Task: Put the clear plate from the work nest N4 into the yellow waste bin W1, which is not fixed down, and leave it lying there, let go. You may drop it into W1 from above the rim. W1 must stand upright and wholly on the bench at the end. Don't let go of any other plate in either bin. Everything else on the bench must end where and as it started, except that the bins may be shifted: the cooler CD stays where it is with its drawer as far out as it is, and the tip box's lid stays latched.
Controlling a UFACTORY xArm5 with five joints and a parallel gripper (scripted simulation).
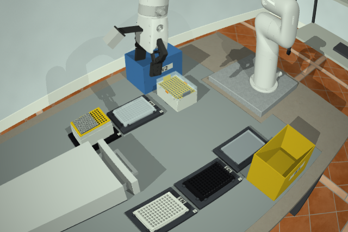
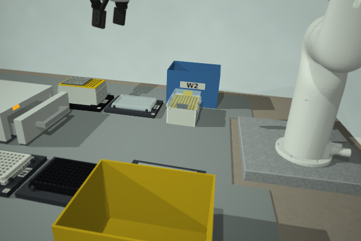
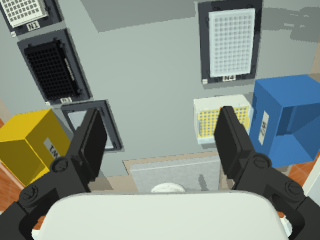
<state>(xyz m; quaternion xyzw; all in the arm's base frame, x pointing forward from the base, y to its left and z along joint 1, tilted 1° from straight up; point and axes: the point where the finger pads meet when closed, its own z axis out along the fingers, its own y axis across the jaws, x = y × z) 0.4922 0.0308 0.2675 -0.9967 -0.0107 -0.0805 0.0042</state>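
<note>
Right now the clear plate is 27 cm below my hand, 14 cm to the right of it and 1 cm ahead of it. Also, from my hand: work nest N4 (28 cm below, 14 cm to the right, 1 cm ahead); yellow-topped rack (23 cm below, 17 cm ahead, 11 cm to the right); tip box (24 cm below, 16 cm behind, 14 cm to the right).
</note>
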